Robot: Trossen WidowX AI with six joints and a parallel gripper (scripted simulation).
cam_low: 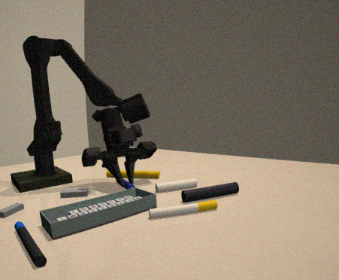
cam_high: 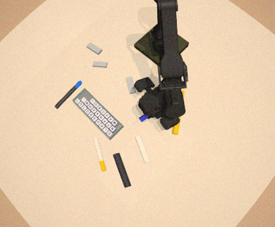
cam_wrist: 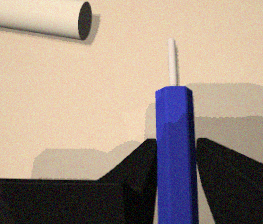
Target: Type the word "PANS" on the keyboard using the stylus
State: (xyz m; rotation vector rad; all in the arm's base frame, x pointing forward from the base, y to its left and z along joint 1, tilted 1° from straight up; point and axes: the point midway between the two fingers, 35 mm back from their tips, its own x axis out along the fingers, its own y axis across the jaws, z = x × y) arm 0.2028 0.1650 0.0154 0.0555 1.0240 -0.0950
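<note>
Right now my gripper tip is 90 mm past the yellow rod and 60 mm to the right of it. From my gripper tip the other things lie so: white rod 90 mm ahead, 80 mm to the left; stylus tip 50 mm ahead; stylus 10 mm ahead.
</note>
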